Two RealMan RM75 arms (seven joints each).
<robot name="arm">
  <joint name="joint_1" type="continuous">
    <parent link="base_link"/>
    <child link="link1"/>
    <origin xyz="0 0 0.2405" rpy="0 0 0"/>
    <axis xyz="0 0 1"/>
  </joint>
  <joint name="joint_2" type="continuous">
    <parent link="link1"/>
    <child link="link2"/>
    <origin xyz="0 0 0" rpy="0 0 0"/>
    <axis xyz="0 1 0"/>
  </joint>
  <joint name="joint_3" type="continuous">
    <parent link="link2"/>
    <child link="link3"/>
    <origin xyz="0 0 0.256" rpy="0 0 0"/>
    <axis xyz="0 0 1"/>
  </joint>
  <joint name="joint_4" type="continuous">
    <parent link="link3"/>
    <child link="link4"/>
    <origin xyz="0 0 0" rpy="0 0 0"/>
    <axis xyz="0 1 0"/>
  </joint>
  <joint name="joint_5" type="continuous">
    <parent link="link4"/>
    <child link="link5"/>
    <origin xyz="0 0 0.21" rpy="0 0 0"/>
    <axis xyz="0 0 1"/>
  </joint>
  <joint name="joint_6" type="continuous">
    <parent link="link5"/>
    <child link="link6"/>
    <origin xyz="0 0 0" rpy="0 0 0"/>
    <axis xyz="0 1 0"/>
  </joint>
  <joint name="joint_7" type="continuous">
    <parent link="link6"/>
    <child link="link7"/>
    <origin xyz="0 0 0.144" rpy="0 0 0"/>
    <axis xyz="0 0 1"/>
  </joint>
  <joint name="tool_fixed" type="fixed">
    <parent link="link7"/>
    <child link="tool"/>
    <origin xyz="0 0 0" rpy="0 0 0"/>
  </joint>
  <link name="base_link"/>
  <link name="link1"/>
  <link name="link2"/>
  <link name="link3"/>
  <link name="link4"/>
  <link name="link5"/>
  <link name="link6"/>
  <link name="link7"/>
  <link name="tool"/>
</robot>
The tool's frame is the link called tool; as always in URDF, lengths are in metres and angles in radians. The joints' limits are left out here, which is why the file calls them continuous.
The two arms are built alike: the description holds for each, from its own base.
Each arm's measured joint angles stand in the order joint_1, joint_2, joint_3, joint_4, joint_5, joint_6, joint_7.
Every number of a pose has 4 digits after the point. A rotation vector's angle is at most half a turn.
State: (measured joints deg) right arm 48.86 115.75 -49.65 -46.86 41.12 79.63 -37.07; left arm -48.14 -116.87 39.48 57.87 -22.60 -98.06 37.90
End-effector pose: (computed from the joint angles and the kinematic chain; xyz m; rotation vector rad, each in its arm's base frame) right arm 0.1891 0.4231 0.0193 -2.4573 1.4157 0.1108; left arm -0.2150 0.3898 0.0602 -2.4334 -1.4783 0.2121
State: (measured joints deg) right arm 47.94 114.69 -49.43 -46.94 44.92 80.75 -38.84; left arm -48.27 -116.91 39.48 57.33 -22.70 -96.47 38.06
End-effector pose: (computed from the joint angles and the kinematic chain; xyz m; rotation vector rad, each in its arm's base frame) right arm 0.1889 0.4220 0.0272 -2.4826 1.4073 0.1793; left arm -0.2154 0.3933 0.0589 -2.4233 -1.4651 0.1978
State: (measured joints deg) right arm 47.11 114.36 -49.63 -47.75 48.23 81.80 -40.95; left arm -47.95 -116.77 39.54 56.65 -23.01 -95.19 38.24
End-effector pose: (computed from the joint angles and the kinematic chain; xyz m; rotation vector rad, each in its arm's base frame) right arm 0.1850 0.4199 0.0312 -2.5213 1.3710 0.2380; left arm -0.2188 0.3946 0.0582 -2.4120 -1.4647 0.1867
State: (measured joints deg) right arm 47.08 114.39 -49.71 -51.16 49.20 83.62 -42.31; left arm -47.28 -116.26 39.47 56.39 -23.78 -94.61 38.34
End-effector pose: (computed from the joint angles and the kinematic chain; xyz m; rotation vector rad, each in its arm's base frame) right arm 0.1731 0.4205 0.0401 -2.5623 1.2803 0.2575; left arm -0.2235 0.3946 0.0613 -2.3986 -1.4716 0.1694
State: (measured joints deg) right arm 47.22 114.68 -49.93 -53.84 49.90 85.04 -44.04; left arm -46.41 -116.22 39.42 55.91 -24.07 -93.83 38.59
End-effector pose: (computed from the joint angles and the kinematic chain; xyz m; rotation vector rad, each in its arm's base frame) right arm 0.1620 0.4200 0.0445 -2.6057 1.1893 0.2672; left arm -0.2301 0.3925 0.0604 -2.3862 -1.4855 0.1624
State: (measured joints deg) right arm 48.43 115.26 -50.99 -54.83 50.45 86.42 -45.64; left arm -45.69 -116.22 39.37 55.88 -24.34 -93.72 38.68
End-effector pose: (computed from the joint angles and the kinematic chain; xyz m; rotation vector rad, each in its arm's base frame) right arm 0.1467 0.4185 0.0395 -2.6752 1.1069 0.2563; left arm -0.2346 0.3900 0.0603 -2.3792 -1.4987 0.1578
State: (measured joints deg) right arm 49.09 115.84 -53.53 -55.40 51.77 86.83 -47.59; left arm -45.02 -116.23 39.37 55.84 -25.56 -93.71 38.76
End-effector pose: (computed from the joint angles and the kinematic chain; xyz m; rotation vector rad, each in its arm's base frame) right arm 0.1339 0.4153 0.0303 -2.7467 1.0160 0.2384; left arm -0.2363 0.3879 0.0595 -2.3825 -1.5114 0.1332
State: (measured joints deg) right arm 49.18 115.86 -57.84 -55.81 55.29 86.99 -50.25; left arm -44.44 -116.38 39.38 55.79 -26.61 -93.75 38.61
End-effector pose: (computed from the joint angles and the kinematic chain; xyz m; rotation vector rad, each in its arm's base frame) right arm 0.1207 0.4095 0.0201 -2.8360 0.9002 0.2323; left arm -0.2374 0.3857 0.0577 -2.3847 -1.5287 0.1109
